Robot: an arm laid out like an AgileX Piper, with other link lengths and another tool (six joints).
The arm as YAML. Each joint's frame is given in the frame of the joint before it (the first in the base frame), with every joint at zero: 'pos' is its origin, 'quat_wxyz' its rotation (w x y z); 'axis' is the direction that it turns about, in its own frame. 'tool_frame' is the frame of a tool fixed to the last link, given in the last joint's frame.
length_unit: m
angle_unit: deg
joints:
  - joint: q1
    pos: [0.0, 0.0, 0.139]
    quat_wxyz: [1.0, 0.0, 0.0, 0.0]
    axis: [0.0, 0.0, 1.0]
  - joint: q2
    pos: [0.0, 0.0, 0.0]
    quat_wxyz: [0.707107, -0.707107, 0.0, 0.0]
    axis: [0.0, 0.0, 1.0]
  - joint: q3
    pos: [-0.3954, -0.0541, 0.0]
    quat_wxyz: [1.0, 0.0, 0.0, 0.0]
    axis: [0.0, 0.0, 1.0]
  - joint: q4
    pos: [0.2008, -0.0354, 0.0]
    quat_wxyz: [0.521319, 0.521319, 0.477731, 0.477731]
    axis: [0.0, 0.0, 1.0]
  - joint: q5
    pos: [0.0, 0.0, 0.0]
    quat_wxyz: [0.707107, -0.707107, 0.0, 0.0]
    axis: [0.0, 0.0, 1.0]
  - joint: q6
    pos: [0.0, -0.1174, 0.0]
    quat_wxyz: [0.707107, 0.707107, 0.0, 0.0]
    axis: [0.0, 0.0, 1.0]
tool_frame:
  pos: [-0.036, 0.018, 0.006]
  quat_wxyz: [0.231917, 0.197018, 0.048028, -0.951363]
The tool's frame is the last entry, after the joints.
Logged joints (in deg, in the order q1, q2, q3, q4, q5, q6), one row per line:
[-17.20, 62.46, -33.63, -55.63, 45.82, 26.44]
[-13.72, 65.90, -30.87, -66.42, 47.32, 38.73]
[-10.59, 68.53, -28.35, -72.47, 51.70, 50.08]
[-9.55, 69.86, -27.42, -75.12, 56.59, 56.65]
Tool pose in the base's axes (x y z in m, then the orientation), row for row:
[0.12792, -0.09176, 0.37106, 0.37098, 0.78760, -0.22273, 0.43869]
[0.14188, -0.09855, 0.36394, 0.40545, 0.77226, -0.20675, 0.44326]
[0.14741, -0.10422, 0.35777, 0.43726, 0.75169, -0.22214, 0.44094]
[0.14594, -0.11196, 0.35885, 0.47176, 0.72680, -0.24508, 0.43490]
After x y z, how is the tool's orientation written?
As a quaternion, w x y z.
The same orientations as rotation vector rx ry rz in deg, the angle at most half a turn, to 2 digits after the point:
[115.72, -32.73, 64.46]
[111.65, -29.89, 64.09]
[107.10, -31.65, 62.83]
[101.97, -34.38, 61.01]

